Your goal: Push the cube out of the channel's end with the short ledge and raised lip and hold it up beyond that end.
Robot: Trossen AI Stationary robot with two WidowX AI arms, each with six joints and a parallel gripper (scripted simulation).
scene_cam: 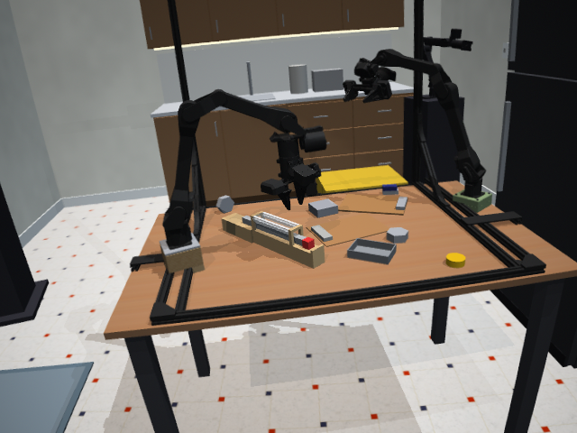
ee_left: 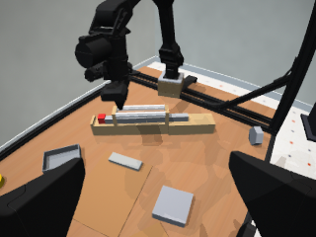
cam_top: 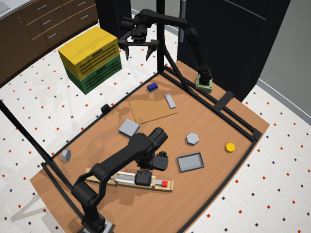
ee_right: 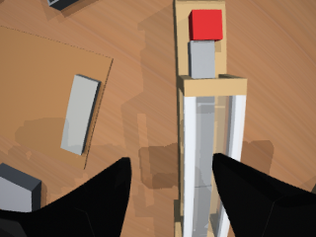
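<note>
The red cube lies 9 cm ahead of my right hand, 1 cm to the left of it and 11 cm below it. Also, from my right hand: yellow disc: 28 cm ahead, 36 cm to the left, 16 cm below; then grey tray: 13 cm ahead, 18 cm to the left, 16 cm below; then grey block: 23 cm behind, 18 cm to the left, 16 cm below.
</note>
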